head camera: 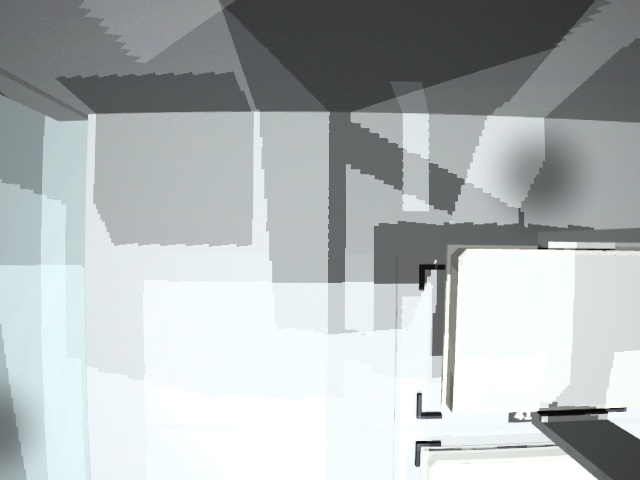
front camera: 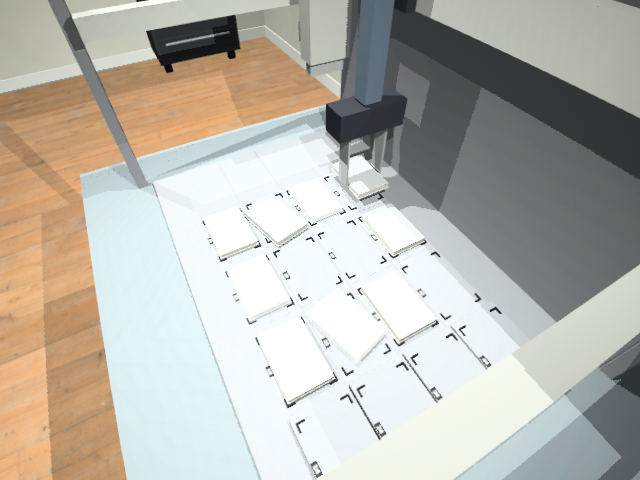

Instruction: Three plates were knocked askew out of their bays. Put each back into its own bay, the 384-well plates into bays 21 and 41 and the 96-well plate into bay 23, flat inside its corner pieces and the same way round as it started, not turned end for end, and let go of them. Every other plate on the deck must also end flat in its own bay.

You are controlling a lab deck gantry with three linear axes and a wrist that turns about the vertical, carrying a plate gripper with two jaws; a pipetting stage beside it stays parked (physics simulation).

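Places are measured from the robot's base along level axes (x right, y ahead, z up), in centimetres.
Pixels of known places: gripper, fingertip midpoint: point(head camera: 567, 328) point(front camera: 359, 175); robot's base, origin of the base link: point(front camera: 203, 221).
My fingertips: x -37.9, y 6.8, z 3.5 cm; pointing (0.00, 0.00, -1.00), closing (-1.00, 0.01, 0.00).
Ahead of a thing's pixels: the offset from my fingertips to its top centre. "spot": to the spot under its first point.
My gripper point(front camera: 362, 177) point(head camera: 581, 329) is at the back right bay, its jaws shut on the long sides of a white plate @[dx +0.0, dy -0.1, dz +0.8 cm] point(front camera: 370, 184) point(head camera: 511, 315). That plate looks level, square to the bay and slightly above the deck, over bay 41, whose label @[spot: dx +6.2, dy -0.5, dz -3.5 cm] point(head camera: 522, 416) shows beside it. Its far end is cut off in the head view. A second white plate @[dx +23.3, dy +1.5, dz -1.8 cm] point(front camera: 275, 220) lies askew in the back row, its corners outside its bay. A third white plate @[dx +22.7, dy +31.1, dz -1.8 cm] point(front camera: 346, 325) lies askew nearer the front, between two straight plates. Their bay numbers cannot be read in the front view.
Straight plates @[dx +12.2, dy -0.4, dz -2.1 cm] point(front camera: 316, 198) @[dx +33.6, dy -0.4, dz -2.1 cm] point(front camera: 231, 232) @[dx +1.5, dy +16.0, dz -2.1 cm] point(front camera: 392, 228) @[dx +33.6, dy +16.0, dz -2.1 cm] point(front camera: 260, 286) @[dx +12.2, dy +32.4, dz -2.1 cm] point(front camera: 399, 305) @[dx +33.6, dy +32.4, dz -2.1 cm] point(front camera: 296, 359) sit in other bays. A neighbouring plate @[spot: dx +8.6, dy -2.0, dz -2.1 cm] point(head camera: 506, 467) shows next to bay 41 in the head view. Black corner pieces @[spot: dx +5.7, dy -6.8, dz -3.3 cm] point(head camera: 421, 413) mark the bays. A dark wall point(front camera: 496, 180) stands along the right side.
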